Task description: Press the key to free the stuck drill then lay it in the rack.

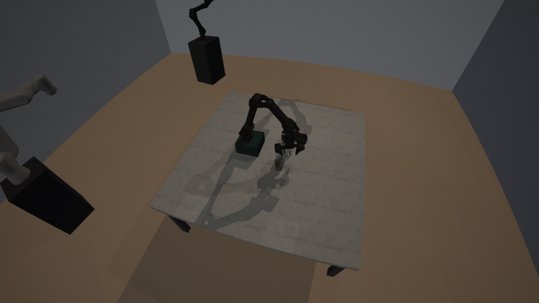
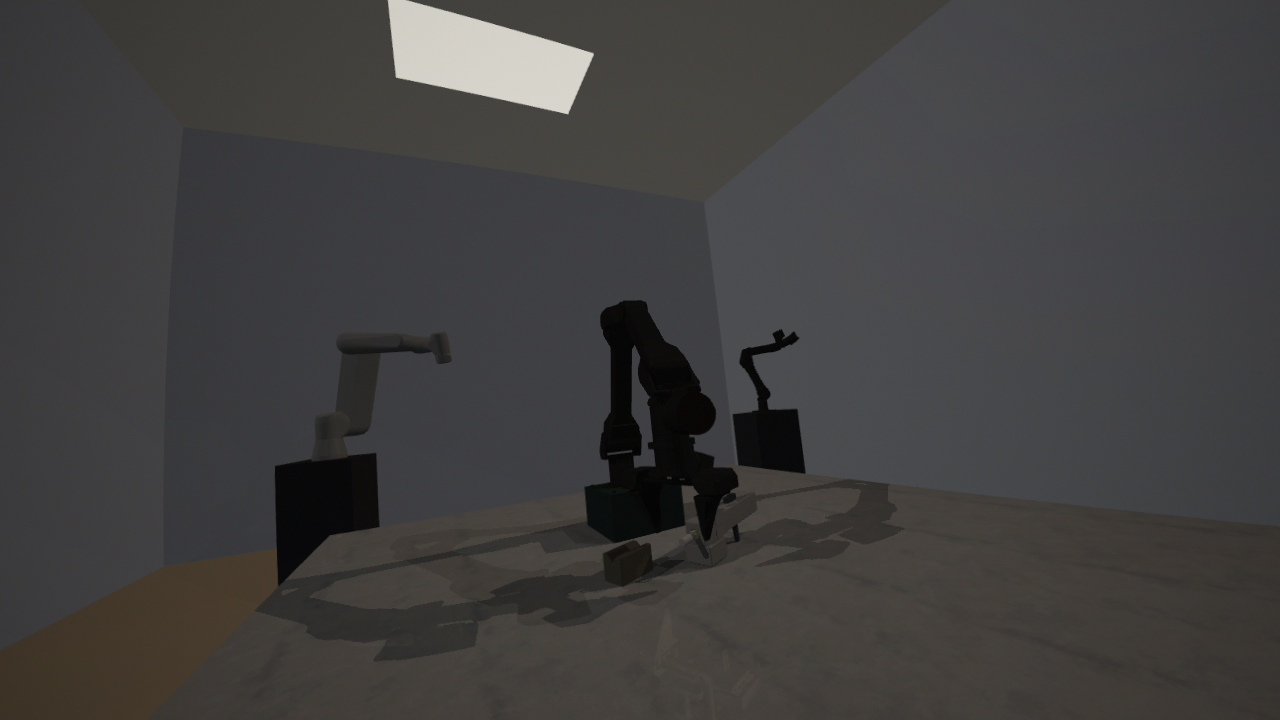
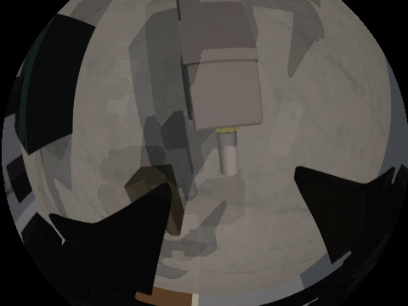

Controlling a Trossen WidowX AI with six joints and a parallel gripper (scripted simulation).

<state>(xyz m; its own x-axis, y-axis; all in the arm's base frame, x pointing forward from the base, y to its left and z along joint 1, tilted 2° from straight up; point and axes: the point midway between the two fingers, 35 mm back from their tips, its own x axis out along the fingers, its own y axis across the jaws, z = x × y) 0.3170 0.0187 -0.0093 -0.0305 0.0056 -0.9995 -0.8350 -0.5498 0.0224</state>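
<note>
Right now my gripper tip is 40 mm past the drill, 50 mm to the right of it and 10 mm above it. Also, from my gripper tip: rack (40 mm behind, 80 mm to the right, 40 mm below).
</note>
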